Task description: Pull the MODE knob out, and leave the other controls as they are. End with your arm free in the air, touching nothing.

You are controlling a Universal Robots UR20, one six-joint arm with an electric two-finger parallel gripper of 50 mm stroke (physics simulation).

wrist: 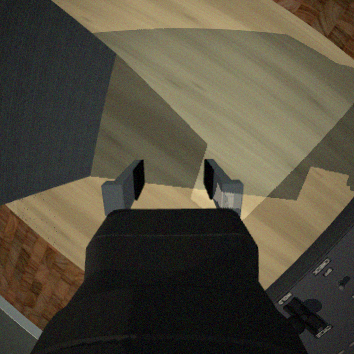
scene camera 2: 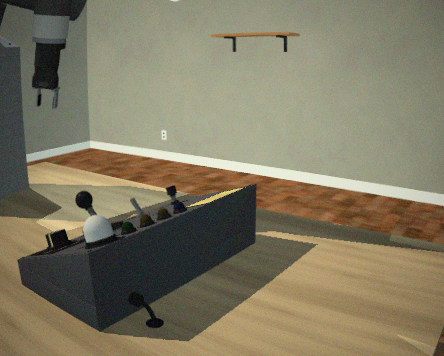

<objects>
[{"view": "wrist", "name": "my gripper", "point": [173, 171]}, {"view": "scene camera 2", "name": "my gripper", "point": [46, 106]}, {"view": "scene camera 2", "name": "dark control box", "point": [115, 269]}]
</objects>
